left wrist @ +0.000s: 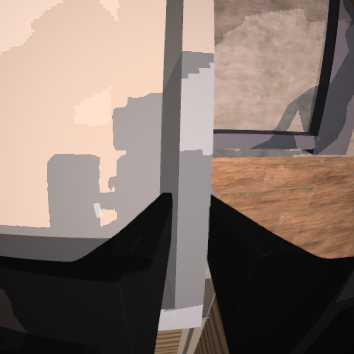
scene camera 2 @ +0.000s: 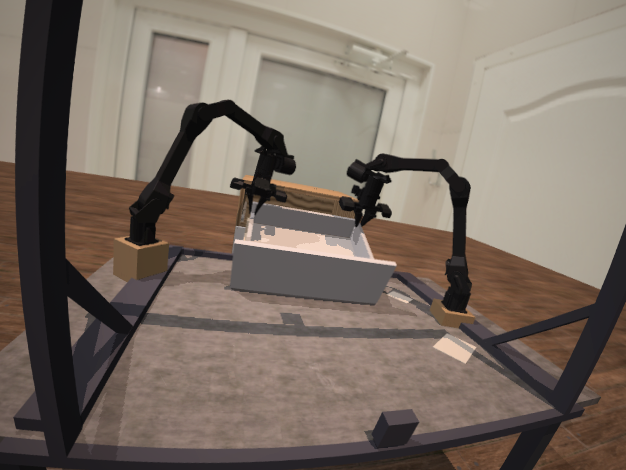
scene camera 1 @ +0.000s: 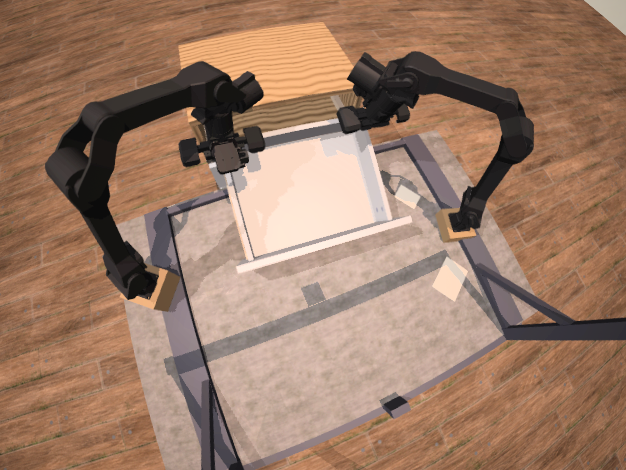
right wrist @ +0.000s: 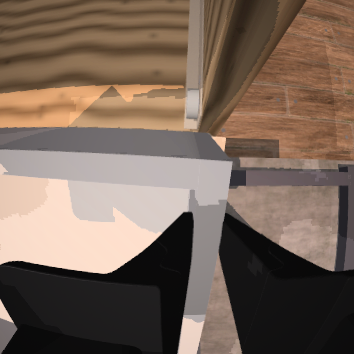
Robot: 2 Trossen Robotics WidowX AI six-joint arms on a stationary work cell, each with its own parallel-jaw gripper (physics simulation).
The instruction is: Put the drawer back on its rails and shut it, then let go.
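Pixels of known places: left gripper, between the fingertips: point(left wrist: 185, 202) point(scene camera 2: 252, 214); right gripper, between the fingertips: point(scene camera 2: 357, 227) point(scene camera 1: 362, 127) point(right wrist: 204, 220); left arm's base, origin of its link: point(scene camera 2: 141, 240) point(scene camera 1: 143, 283); right arm's base, origin of its link: point(scene camera 2: 453, 307) point(scene camera 1: 459, 222).
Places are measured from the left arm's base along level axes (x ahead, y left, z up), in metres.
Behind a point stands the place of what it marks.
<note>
The white drawer point(scene camera 1: 313, 202) @[x 0.355, y 0.345, z -0.033 m] point(scene camera 2: 308, 270) @[x 0.399, y 0.211, z -0.006 m] point(left wrist: 196, 125) @[x 0.141, y 0.303, z 0.082 m] point(right wrist: 100, 167) @[x 0.388, y 0.543, z 0.110 m] is well out in front of the wooden cabinet point(scene camera 1: 267, 60) @[x 0.142, y 0.625, z 0.180 m] point(scene camera 2: 303, 188) @[x 0.190, y 0.561, z 0.180 m] point(right wrist: 100, 50) @[x 0.287, y 0.613, z 0.025 m], its back end near the opening. A pale rail point(scene camera 1: 337, 103) point(right wrist: 194, 60) @[x 0.366, y 0.648, z 0.029 m] shows at the cabinet's right inner side; its end lies just behind the drawer's back right corner. Whether the drawer touches the rails cannot be told. My left gripper point(scene camera 2: 253, 211) @[x 0.121, y 0.333, z 0.075 m] point(left wrist: 185, 202) @[x 0.121, y 0.333, z 0.075 m] is shut on the drawer's left side wall near the back. My right gripper point(scene camera 2: 360, 222) @[x 0.436, y 0.549, z 0.089 m] point(right wrist: 204, 220) @[x 0.436, y 0.549, z 0.089 m] is shut on its right side wall near the back corner.
The dark frame point(scene camera 1: 187, 323) point(scene camera 2: 227, 452) runs around the grey mat point(scene camera 1: 343, 354) @[x 0.536, y -0.034, z -0.101 m] point(scene camera 2: 283, 384) @[x 0.507, y -0.110, z -0.101 m]. A small dark block point(scene camera 1: 395, 404) @[x 0.688, y -0.129, z -0.063 m] point(scene camera 2: 395, 428) @[x 0.695, y -0.154, z -0.054 m] sits at the front edge. Bright patches lie on the mat at the right. The arms stand on wooden blocks at both sides.
</note>
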